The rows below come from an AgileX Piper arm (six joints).
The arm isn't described. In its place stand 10 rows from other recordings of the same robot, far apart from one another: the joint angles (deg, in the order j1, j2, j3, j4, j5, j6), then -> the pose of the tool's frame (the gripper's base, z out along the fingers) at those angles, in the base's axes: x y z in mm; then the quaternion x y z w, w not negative.
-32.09, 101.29, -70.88, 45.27, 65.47, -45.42 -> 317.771 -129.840 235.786 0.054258 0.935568 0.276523 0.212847
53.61, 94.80, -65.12, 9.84, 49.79, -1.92 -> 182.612 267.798 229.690 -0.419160 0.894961 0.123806 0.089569
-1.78, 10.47, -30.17, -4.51, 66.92, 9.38 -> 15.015 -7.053 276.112 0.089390 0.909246 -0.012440 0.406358
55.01, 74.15, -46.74, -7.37, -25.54, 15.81 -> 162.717 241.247 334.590 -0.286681 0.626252 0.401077 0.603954
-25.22, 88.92, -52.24, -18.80, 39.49, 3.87 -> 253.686 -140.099 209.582 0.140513 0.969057 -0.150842 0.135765
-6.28, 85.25, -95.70, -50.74, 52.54, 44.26 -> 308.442 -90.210 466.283 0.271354 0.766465 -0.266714 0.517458
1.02, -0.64, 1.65, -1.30, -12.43, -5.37 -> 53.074 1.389 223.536 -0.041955 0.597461 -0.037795 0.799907
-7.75, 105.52, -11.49, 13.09, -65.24, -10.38 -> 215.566 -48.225 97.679 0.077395 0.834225 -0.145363 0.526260
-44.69, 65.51, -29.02, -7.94, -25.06, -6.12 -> 169.823 -160.505 273.244 0.183095 0.724040 -0.303168 0.591889
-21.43, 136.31, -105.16, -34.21, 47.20, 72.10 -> 448.741 -216.459 122.539 0.574942 0.769098 -0.159940 0.228799
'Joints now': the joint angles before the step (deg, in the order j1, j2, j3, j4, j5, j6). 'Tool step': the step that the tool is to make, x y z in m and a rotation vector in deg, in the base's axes. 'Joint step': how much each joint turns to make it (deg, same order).
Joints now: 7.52 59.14 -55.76 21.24 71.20 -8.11
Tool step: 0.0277 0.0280 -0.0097 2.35 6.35 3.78
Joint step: 5.70 8.72 -3.53 2.82 -0.13 2.07
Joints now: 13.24 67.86 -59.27 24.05 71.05 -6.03
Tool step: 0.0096 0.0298 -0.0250 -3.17 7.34 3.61
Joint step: 7.49 6.62 -0.24 -1.89 -0.11 4.49
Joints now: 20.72 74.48 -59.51 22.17 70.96 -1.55
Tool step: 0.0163 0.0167 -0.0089 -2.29 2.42 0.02
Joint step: 2.82 5.46 -3.20 -1.72 -0.29 3.27
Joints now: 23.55 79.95 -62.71 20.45 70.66 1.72
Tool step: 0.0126 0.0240 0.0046 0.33 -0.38 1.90
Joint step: 3.60 4.31 -5.31 -0.12 -0.08 1.82
